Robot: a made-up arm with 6 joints.
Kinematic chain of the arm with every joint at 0, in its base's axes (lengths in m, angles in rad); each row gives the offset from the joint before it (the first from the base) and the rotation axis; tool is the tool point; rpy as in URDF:
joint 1: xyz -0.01 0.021 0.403 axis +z
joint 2: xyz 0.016 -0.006 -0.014 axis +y
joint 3: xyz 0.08 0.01 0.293 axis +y
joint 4: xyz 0.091 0 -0.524 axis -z
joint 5: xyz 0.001 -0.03 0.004 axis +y
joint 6: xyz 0.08 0 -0.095 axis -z
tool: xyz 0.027 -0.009 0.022 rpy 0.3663 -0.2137 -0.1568
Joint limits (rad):
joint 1: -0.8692..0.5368
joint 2: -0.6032..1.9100
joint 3: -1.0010..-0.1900
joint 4: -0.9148..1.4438
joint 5: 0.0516..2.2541
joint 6: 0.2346..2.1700
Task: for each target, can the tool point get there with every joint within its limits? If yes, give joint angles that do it. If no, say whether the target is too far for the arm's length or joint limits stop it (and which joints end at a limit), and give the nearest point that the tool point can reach.
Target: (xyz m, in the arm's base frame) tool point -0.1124 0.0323 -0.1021
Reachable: yes | joints -0.2017 1.4545 -0.7060 0.4299 1.6596 0.5456
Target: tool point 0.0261 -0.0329 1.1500
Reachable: no: joint limits stop it (at a limit: joint 1, joint 2, joint 3, joint 5, joint 6) | nearest point 0.3177 -0.3657 0.8973 | short by 0.510 m
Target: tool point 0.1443 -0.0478 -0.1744
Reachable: yes | joints 0.0094 1.1971 -0.8405 -0.3395 1.4349 1.0122
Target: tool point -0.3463 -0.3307 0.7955
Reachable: no: joint limits stop it (at a limit: joint 1, joint 2, joint 3, joint 6) | nearest point -0.2604 -0.1560 0.3271 | short by 0.507 m
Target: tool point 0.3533 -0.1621 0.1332
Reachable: yes | joints -0.3355 0.2572 -0.6817 0.0046 1.8591 1.4792
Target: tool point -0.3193 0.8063 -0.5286
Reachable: no: too far | nearest point -0.1695 0.2412 -0.1592 | short by 0.692 m
